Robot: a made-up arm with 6 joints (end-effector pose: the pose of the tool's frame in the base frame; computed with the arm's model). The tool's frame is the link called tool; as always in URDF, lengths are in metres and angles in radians.
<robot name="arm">
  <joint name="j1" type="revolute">
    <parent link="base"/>
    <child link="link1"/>
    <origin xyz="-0.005 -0.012 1.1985" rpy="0 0 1.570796"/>
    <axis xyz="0 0 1"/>
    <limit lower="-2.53" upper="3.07"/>
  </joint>
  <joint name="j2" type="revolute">
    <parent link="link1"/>
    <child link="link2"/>
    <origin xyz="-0.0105 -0.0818 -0.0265" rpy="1.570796 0 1.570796"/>
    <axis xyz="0 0 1"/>
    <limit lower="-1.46" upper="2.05"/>
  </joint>
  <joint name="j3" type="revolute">
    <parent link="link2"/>
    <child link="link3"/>
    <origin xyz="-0.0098 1.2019 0.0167" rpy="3.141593 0 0"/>
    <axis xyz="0 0 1"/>
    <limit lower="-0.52" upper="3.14"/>
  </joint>
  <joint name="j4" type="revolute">
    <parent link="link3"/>
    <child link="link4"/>
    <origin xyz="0.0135 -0.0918 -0.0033" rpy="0 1.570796 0"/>
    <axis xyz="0 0 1"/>
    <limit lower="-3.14" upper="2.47"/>
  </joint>
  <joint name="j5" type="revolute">
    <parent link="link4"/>
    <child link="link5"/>
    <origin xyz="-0.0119 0.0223 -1.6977" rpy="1.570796 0 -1.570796"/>
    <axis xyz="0 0 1"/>
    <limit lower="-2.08" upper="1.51"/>
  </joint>
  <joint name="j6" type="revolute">
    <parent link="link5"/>
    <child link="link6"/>
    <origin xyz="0.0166 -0.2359 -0.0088" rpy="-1.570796 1.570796 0"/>
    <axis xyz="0 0 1"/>
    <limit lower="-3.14" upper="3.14"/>
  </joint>
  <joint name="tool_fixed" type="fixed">
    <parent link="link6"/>
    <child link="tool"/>
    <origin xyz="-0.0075 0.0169 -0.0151" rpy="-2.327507 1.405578 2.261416"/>
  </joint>
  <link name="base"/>
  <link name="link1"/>
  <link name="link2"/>
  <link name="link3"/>
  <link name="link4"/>
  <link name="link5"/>
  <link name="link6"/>
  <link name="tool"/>
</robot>
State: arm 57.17 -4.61 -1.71 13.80 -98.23 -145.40
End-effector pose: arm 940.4 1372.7 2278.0 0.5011 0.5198 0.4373 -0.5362
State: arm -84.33 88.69 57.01 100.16 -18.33 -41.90
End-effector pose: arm 197.9 -2982.2 271.5 0.5387 -0.1415 0.5377 -0.6329
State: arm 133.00 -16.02 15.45 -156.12 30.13 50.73
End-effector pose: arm -938.2 1014.3 3301.7 0.2234 0.3577 0.7681 0.4819
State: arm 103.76 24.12 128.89 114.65 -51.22 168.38
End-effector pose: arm 174.0 -31.6 4027.6 0.2120 -0.9036 0.0385 -0.3702
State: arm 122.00 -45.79 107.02 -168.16 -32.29 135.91
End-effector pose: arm 1320.9 -2218.7 2700.8 0.2741 -0.8053 0.4792 -0.2161
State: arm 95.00 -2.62 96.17 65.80 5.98 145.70
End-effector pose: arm -14.5 -384.6 4263.3 0.4274 -0.4518 -0.3653 -0.6927
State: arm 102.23 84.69 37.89 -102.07 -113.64 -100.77
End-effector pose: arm -784.1 2364.9 220.5 0.1727 0.2780 -0.7873 0.5226
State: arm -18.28 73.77 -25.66 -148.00 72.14 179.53
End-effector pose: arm 774.0 -389.8 -191.2 0.0302 -0.1650 0.9855 -0.0234
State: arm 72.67 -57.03 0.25 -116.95 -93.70 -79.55
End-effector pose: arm -302.9 -135.7 3365.2 0.1325 0.0864 -0.8359 -0.5256
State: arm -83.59 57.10 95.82 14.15 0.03 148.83
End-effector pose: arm 285.9 -2535.4 3109.4 0.1235 0.7442 -0.5133 0.4092
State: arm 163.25 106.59 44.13 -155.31 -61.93 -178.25
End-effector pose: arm -2279.2 567.7 -665.4 0.0190 -0.0744 -0.0553 0.9955
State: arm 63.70 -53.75 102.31 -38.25 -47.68 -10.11
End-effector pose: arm -1251.0 -2233.2 2712.4 0.3176 0.3850 -0.5552 0.6653
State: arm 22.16 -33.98 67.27 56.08 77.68 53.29
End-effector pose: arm -1139.0 -274.2 3820.6 0.0659 0.1923 0.8598 0.4684
